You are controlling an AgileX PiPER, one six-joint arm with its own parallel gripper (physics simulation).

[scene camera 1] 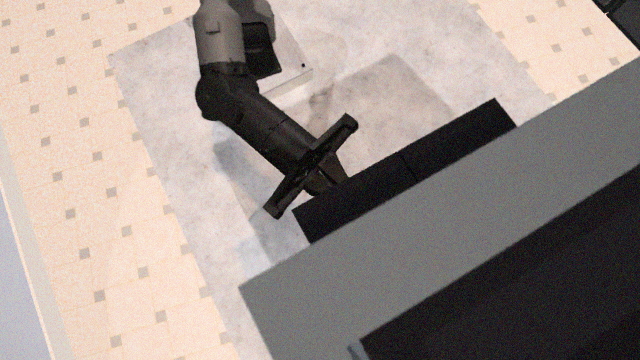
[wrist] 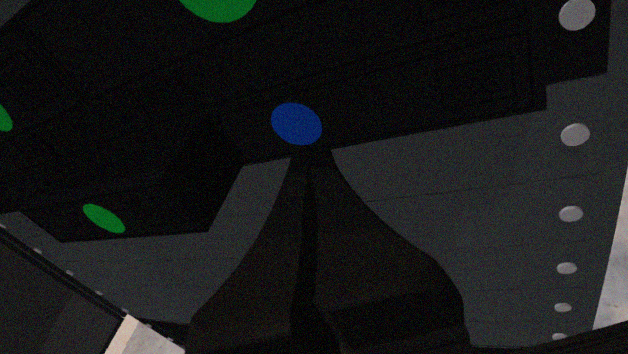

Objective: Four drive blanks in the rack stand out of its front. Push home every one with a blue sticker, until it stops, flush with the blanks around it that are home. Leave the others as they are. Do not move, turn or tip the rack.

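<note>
The grey rack [scene camera 1: 400, 225] [wrist: 475, 200] has black drive blanks across its front. Two black blocks [scene camera 1: 355, 200] [scene camera 1: 457, 132] stand out from its grey top edge in the scene view. In the wrist view, a round blue sticker [wrist: 296, 124] is on a dark blank [wrist: 400, 117] near the middle. A green sticker [wrist: 104, 218] is on a blank at lower left that stands out; another green sticker [wrist: 218, 7] is at the top, and part of one [wrist: 4, 119] at the left edge. My gripper [wrist: 317, 171] is shut and empty, its tips just below the blue sticker. Contact is unclear; in the scene view the tips are hidden.
Pale round studs [wrist: 571, 214] line the rack's side rail. A large black surface [scene camera 1: 525, 280] lies beyond the grey top. The arm [scene camera 1: 280, 135] reaches in over the marbled table [scene camera 1: 165, 90] from its pale base plate [scene camera 1: 290, 82].
</note>
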